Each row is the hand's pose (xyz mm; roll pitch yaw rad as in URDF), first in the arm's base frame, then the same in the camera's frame.
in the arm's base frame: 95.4 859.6 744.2 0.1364 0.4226 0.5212
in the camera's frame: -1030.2 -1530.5 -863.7 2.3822 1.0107 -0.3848
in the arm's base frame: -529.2 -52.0 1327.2 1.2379 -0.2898 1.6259
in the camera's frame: -1873.2 -969.6 -131.7 2.7550 0.0236 -1.4535
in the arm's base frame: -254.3 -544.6 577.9 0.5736 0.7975 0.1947
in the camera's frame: -1400.7 -202.7 -392.9 -2.7159 0.8128 0.3053
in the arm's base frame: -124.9 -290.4 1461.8 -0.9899 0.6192 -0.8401
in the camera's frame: -2121.5 -777.5 -505.7 -2.9279 0.5355 1.2732
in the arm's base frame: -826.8 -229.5 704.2 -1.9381 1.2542 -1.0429
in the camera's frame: -1348.5 -580.0 152.9 2.3716 0.1744 0.6994
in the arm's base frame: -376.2 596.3 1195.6 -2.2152 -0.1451 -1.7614
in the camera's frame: -1510.5 -1500.5 -350.0 2.5012 -0.2871 2.1175
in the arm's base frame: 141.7 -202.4 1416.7 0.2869 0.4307 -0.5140
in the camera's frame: -2066.4 -822.1 -781.1 -1.7711 0.8699 1.3422
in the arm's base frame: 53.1 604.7 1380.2 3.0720 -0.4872 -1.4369
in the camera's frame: -1709.8 -1552.4 -769.5 1.5598 0.0151 2.4679
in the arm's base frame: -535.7 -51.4 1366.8 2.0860 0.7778 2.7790
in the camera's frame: -1908.8 -986.4 -123.6 2.6727 -0.6532 0.0027
